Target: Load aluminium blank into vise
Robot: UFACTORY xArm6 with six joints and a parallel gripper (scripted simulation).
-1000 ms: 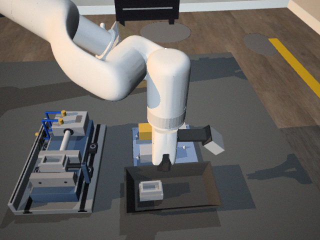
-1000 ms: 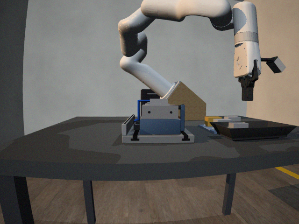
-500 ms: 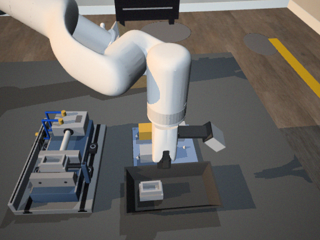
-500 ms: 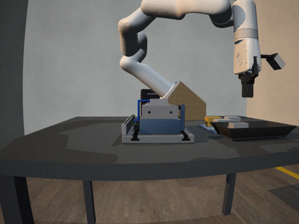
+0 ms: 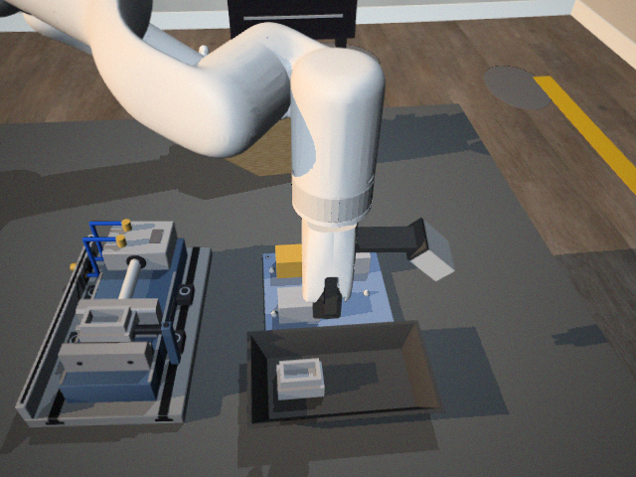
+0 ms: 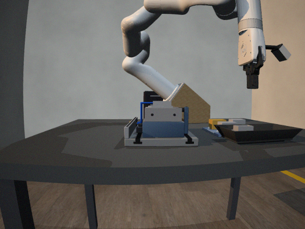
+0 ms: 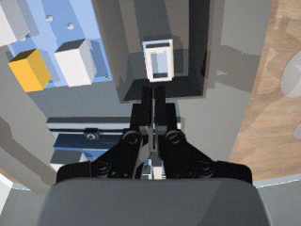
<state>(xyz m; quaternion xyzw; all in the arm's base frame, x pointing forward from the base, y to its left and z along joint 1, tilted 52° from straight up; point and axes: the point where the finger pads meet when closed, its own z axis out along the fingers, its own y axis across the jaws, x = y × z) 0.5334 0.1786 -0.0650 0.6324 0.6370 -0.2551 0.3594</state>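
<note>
My hand is 20 mm past the fixed jaw, 270 mm to the left of it and 100 mm above it. Also, from my hand: work stop rod (40 mm behind, 220 mm to the right, 90 mm below); brass blank (210 mm behind, 30 mm to the right, 150 mm below); blue infeed plate (170 mm behind, 20 mm to the left, 170 mm below).
</note>
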